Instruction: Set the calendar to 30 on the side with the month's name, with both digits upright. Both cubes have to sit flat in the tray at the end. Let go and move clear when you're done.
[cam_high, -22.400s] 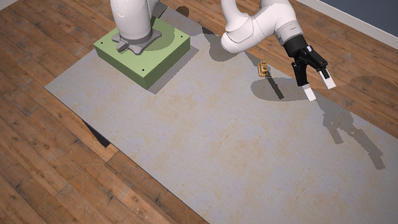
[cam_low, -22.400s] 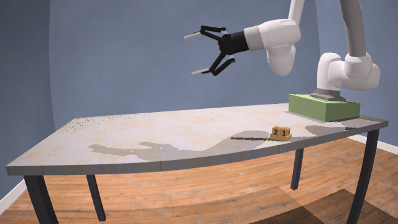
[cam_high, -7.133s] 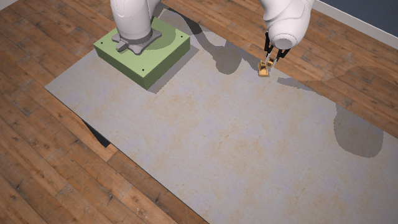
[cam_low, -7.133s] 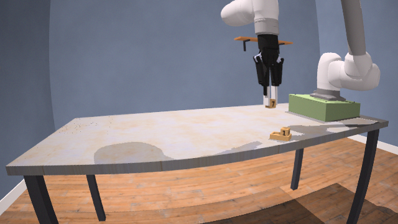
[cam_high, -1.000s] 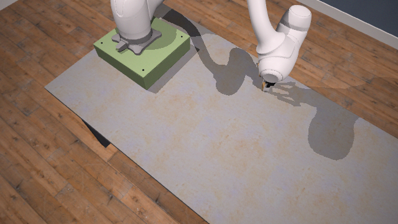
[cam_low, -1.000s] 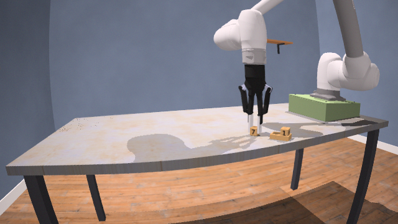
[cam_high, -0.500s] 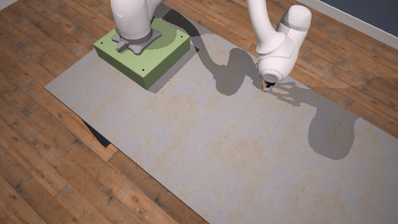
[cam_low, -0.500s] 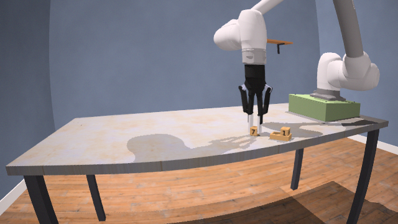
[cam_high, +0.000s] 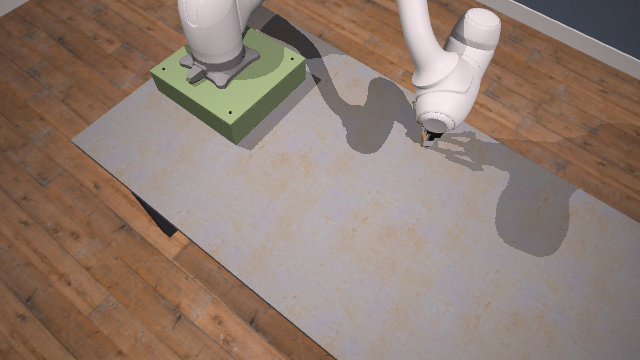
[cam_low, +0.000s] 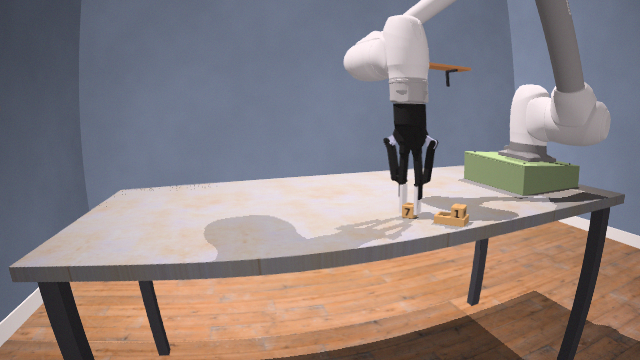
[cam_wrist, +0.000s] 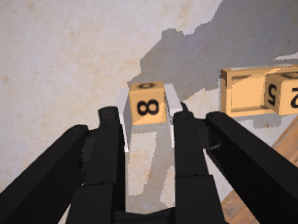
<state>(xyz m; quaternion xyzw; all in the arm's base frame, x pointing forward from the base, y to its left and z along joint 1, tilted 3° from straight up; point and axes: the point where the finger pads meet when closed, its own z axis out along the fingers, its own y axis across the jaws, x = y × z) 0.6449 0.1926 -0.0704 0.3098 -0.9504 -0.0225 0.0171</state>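
The wooden cube lies 3 cm below my hand. From my hand the other things lie so: wooden calendar tray: 9 cm to the left, 6 cm behind, 3 cm below.
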